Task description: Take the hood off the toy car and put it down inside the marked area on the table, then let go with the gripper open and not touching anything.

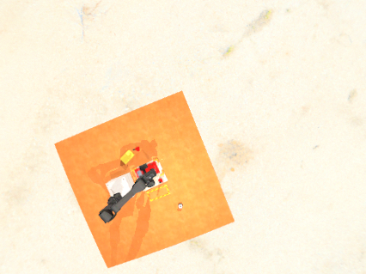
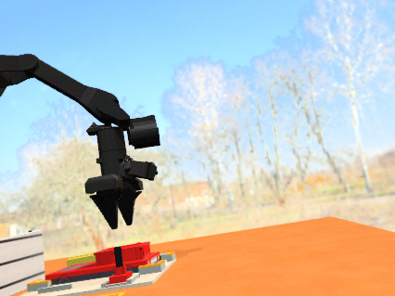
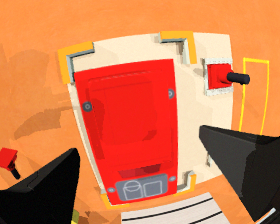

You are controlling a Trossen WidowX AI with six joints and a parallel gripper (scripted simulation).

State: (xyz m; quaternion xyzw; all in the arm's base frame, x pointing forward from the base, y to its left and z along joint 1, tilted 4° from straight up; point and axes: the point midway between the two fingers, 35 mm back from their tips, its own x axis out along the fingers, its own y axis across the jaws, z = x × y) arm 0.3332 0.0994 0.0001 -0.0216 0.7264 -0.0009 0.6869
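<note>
The red hood lies 50 mm below my gripper tip. From my gripper tip the other things lie so: black-and-white wheel 110 mm ahead, 410 mm to the right, 80 mm below; cream base plate 30 mm behind, 30 mm to the right, 80 mm below; yellow block 160 mm behind, 180 mm to the left, 70 mm below.
</note>
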